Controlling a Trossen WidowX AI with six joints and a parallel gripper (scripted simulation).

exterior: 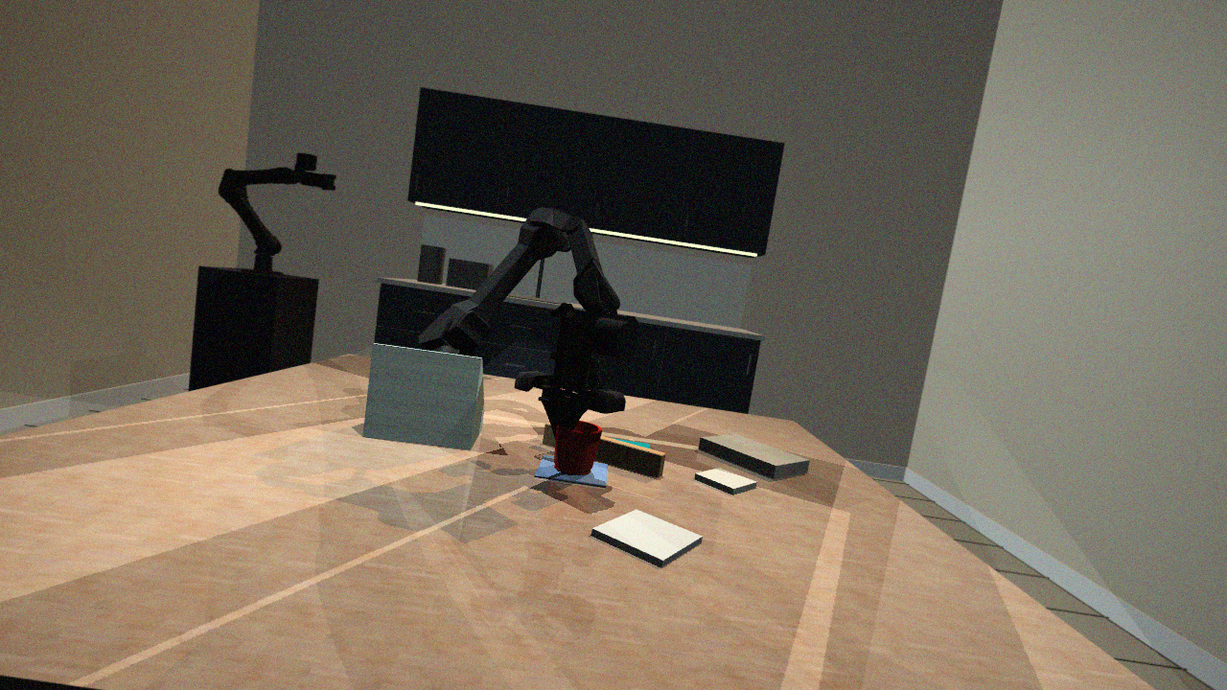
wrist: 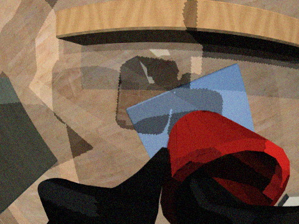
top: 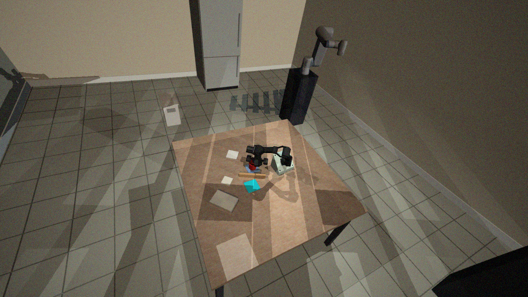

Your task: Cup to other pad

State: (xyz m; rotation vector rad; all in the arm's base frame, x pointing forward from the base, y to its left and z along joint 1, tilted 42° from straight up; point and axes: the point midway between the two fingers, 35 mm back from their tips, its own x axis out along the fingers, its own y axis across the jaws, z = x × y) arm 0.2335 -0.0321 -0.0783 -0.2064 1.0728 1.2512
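The teal pad is 16 cm to the left of my gripper tip, 11 cm ahead of it and 5 cm below it. Also, from my gripper tip: wooden bar 7 cm to the left, 7 cm ahead, 3 cm below; then red cup 3 cm ahead, 2 cm to the right.
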